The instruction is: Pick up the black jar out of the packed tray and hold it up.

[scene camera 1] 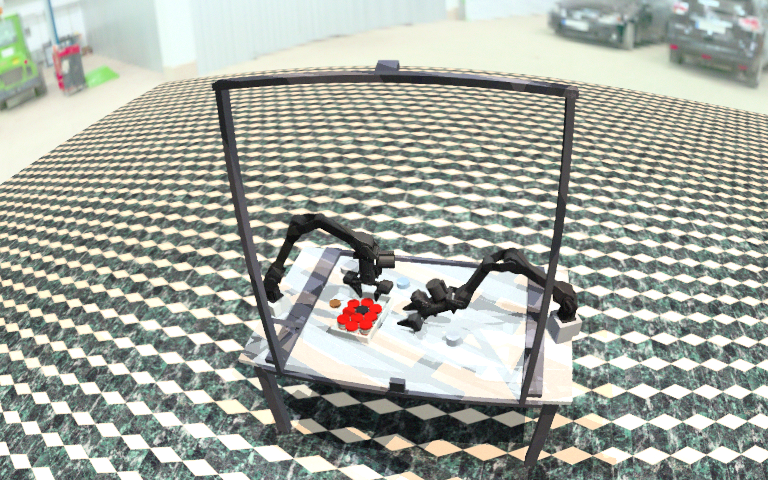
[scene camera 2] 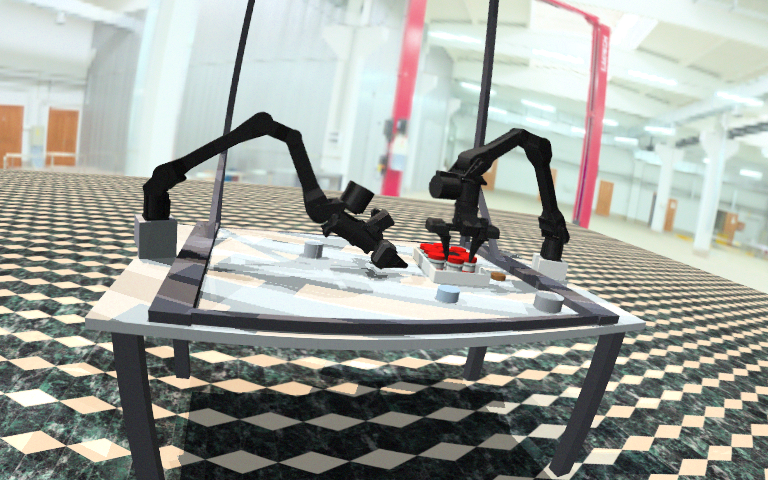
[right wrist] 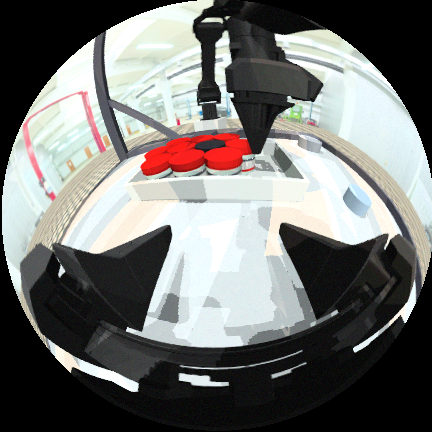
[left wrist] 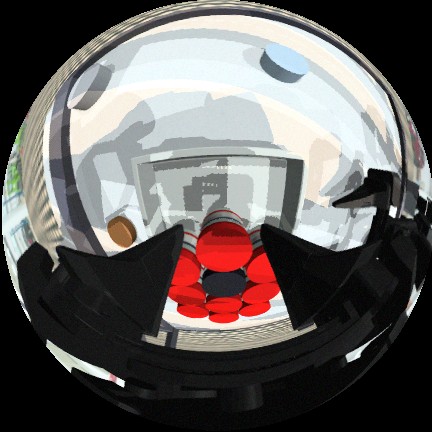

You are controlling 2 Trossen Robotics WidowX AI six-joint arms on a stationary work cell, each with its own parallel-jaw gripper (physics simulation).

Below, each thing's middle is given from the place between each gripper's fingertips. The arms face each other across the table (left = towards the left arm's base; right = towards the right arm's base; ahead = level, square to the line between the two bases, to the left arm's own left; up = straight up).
I see the black jar [left wrist: 216, 283] 7 cm behind my left hand, 1 cm to the left of it and 2 cm below it. Round my left hand: tray [left wrist: 187, 189]: 6 cm behind, 1 cm to the left, 6 cm below; then light blue cylinder [left wrist: 282, 63]: 16 cm ahead, 10 cm to the right, 3 cm below.
The black jar is 14 cm to the left of my right hand and 1 cm behind it. Round my right hand: tray (14 cm to the left, 4 cm below, 1 cm behind); light blue cylinder (22 cm ahead, 3 cm to the left, 1 cm below).
